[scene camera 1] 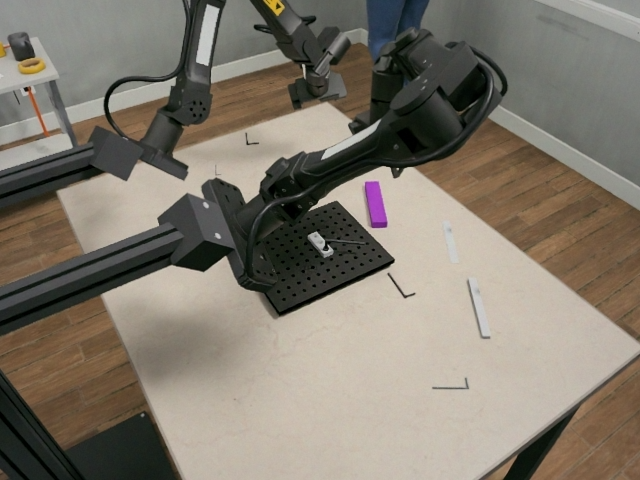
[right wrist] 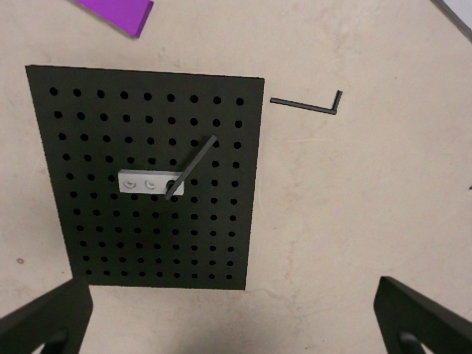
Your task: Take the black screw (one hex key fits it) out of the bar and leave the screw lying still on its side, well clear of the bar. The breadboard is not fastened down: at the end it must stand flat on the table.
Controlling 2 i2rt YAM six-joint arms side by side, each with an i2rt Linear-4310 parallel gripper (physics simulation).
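Frame: origin at the left arm's base, x ahead, y left, z up, level; millimetres.
Seen in the pictures: left gripper, fingertip midpoint: (scene camera 1: 317,103); right gripper, fingertip midpoint: (right wrist: 233,290); right arm's base, link origin: (scene camera 1: 241,231).
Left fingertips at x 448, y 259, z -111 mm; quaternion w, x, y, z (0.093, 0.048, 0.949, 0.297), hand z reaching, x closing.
Note:
Offsets run from my left fingertips to a thing's top centre. "spot": to the spot under its first point.
The light grey bar (scene camera 1: 315,240) (right wrist: 137,181) lies on the black breadboard (scene camera 1: 289,302) (right wrist: 150,79), which looks flat on the table. The black screw {spot: 127 mm back, 391 mm right, 146 mm down} (scene camera 1: 326,249) (right wrist: 171,184) is at one end of the bar, partly covered by a black hex key {89 mm back, 404 mm right, 118 mm down} (scene camera 1: 346,241) (right wrist: 197,159). The key's long arm runs slantwise above the bar and board; its short end is at the screw, but how deep is hidden. My right gripper (scene camera 1: 240,235) (right wrist: 233,290) is open and empty, high beside the board; its fingers are hidden in scene camera 1. My left gripper (scene camera 1: 164,161) is open, farther back at the left, partly hidden.
Another black hex key {3 mm ahead, 518 mm right, 181 mm down} (scene camera 1: 398,286) (right wrist: 305,106) lies beside the board. More keys lie at the front right (scene camera 1: 450,387) and back left (scene camera 1: 249,142) (scene camera 1: 217,173). A purple block {67 mm ahead, 250 mm right, 168 mm down} (scene camera 1: 375,204) (right wrist: 122,15), a pale strip {181 mm ahead, 436 mm right, 185 mm down} (scene camera 1: 450,242) and a grey-white bar {127 mm ahead, 642 mm right, 176 mm down} (scene camera 1: 478,308) lie at the right.

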